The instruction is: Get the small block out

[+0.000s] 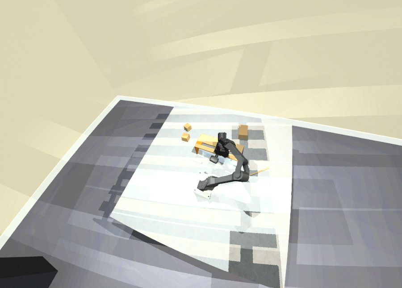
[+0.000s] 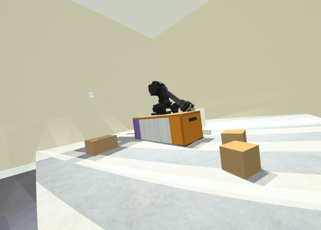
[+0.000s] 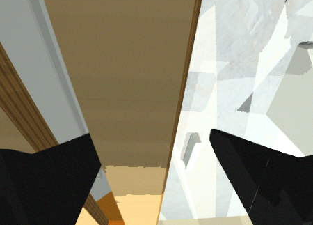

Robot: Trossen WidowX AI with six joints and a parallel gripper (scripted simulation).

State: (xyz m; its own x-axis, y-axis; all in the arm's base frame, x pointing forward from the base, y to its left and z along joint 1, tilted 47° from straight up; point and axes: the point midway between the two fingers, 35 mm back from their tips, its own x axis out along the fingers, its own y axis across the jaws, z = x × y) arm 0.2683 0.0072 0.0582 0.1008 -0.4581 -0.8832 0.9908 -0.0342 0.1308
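Right now my gripper tip is 5 cm short of the tan block and 2 cm to the right of it. From my gripper tip the other things lie so: thin stick 1 cm behind, 37 cm to the right, 9 cm below; box 3 cm ahead, 1 cm to the right, 3 cm below.
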